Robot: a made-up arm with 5 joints.
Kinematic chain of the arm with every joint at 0, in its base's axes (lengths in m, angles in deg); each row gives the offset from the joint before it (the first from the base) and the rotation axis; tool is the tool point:
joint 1: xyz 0 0 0.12 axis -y
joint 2: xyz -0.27 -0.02 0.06 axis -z
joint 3: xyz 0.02 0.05 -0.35 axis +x
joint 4: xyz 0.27 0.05 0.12 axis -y
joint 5: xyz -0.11 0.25 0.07 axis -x
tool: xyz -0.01 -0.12 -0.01
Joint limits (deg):
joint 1: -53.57..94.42
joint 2: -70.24..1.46
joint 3: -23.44..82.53
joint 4: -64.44..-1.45
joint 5: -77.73..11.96
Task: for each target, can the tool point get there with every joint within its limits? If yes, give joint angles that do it. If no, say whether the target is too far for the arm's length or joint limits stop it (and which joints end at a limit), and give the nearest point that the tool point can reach.
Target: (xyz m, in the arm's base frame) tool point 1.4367 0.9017 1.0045
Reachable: no: too far | nearest point 0.3416 0.3157 0.0535 | short by 1.564 m
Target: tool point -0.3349 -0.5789 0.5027
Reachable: no: joint limits stop it (at a limit: joint 1, joint 2, joint 3, joint 5) | nearest point -0.1174 -0.1743 0.1414 | short by 0.584 m
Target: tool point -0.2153 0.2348 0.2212
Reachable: yes | joints -35.38 -35.27 24.86 -35.27 -49.00
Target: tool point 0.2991 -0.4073 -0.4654
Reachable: no: joint limits stop it (at a limit: joint 2, joint 3, joint 4, joint 5) | nearest point 0.0598 -0.1572 0.0029 | short by 0.582 m
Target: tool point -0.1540 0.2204 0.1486
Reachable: yes | joints -40.14 -7.53 28.28 -12.24 -61.28
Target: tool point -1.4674 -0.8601 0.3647
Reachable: no: too far | nearest point -0.6198 0.2510 0.2234 | short by 1.405 m
